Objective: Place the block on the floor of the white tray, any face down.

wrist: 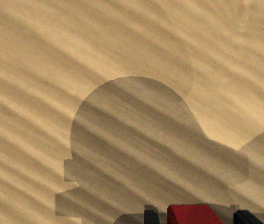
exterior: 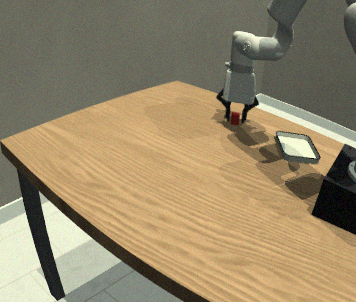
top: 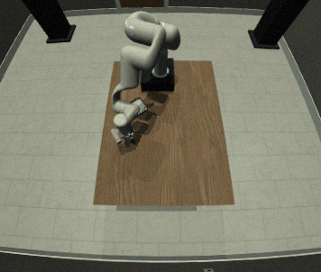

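Now: the small red block 1 cm below my hand. Also, from my hand: white tray (24 cm behind, 2 cm below).
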